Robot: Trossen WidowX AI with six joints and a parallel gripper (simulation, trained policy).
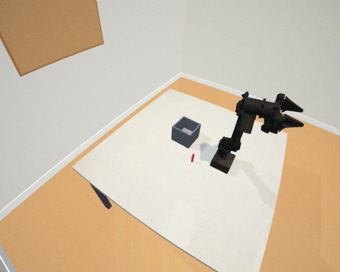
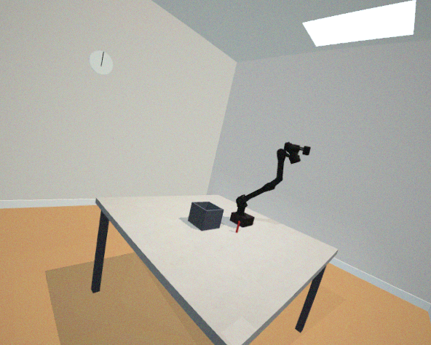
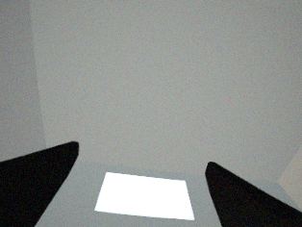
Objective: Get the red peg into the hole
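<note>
Right now my gripper tip is 390 mm short of the red peg, 160 mm to the left of it and 630 mm above it. From my gripper tip the other things lie so: pale plate (520 mm ahead, 350 mm to the right, 630 mm below).
</note>
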